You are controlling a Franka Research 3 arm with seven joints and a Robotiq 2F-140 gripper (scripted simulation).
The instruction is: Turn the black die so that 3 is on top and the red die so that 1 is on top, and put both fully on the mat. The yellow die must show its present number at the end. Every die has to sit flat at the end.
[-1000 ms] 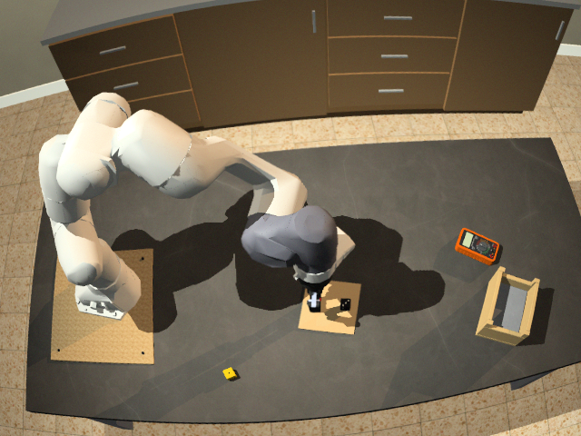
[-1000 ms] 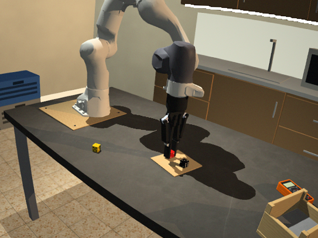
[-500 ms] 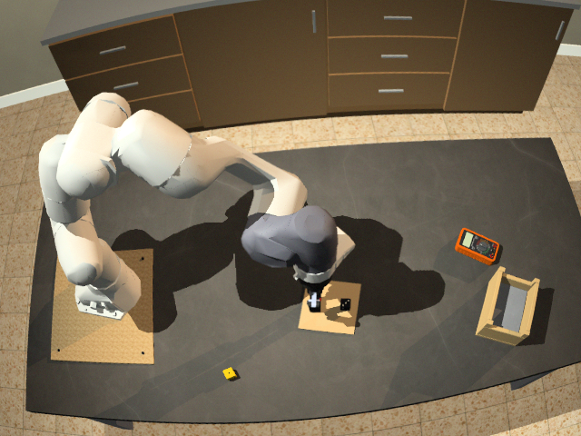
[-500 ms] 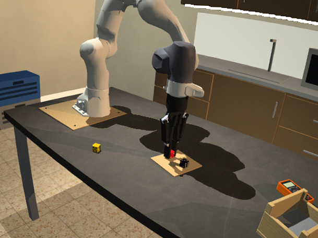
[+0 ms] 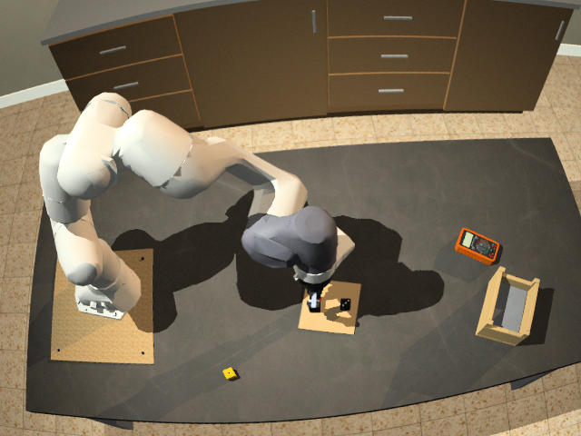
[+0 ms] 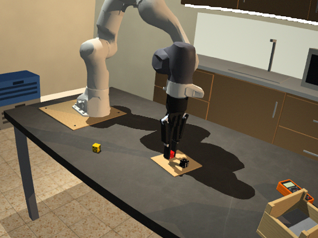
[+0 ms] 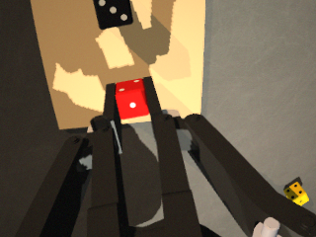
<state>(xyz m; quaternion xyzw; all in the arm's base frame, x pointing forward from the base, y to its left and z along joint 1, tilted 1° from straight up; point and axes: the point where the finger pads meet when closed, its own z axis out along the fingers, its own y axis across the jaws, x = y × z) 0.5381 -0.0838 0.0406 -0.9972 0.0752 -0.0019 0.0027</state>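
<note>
My gripper is now 20 mm above the red die. Also, from my hand: black die: 70 mm ahead, 20 mm below, 10 mm to the right; yellow die: 230 mm behind, 170 mm to the right, 30 mm below; tan mat: 40 mm below, 40 mm ahead, 10 mm to the right.
</note>
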